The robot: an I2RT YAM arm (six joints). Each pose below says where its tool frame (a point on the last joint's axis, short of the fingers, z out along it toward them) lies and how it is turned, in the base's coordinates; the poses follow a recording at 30 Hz.
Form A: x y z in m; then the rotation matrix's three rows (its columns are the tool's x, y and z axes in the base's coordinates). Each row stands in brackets.
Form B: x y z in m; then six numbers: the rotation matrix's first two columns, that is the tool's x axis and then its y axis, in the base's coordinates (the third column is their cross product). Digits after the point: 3 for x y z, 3 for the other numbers.
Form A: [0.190 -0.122 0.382], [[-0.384 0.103 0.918], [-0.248 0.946 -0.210], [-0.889 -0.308 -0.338]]
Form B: 0.190 -0.122 0.382 -0.384 -0.248 -0.889 0.103 0.946 -0.308
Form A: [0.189 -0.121 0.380], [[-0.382 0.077 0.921], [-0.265 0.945 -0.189], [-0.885 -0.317 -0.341]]
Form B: 0.189 -0.121 0.380 -0.382 -0.265 -0.885 0.077 0.945 -0.317
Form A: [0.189 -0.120 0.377], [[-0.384 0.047 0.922], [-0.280 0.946 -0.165], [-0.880 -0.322 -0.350]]
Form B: 0.189 -0.120 0.377 -0.384 -0.280 -0.880 0.047 0.946 -0.322
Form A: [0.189 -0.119 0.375], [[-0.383 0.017 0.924], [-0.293 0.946 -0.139], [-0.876 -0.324 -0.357]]
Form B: 0.189 -0.119 0.375 -0.383 -0.293 -0.876 0.017 0.946 -0.324
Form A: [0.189 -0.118 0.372], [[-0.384 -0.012 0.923], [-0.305 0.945 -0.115], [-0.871 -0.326 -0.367]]
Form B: 0.189 -0.118 0.372 -0.384 -0.305 -0.871 -0.012 0.945 -0.326
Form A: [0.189 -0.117 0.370], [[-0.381 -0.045 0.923], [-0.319 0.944 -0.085], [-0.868 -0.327 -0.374]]
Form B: 0.189 -0.117 0.370 -0.381 -0.319 -0.868 -0.045 0.944 -0.327
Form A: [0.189 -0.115 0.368], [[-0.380 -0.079 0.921], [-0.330 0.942 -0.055], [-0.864 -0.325 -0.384]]
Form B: 0.189 -0.115 0.368 -0.380 -0.330 -0.864 -0.079 0.942 -0.325
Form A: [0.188 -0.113 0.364], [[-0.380 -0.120 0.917], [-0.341 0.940 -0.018], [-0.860 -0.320 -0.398]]
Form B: 0.188 -0.113 0.364 -0.380 -0.341 -0.860 -0.120 0.940 -0.320
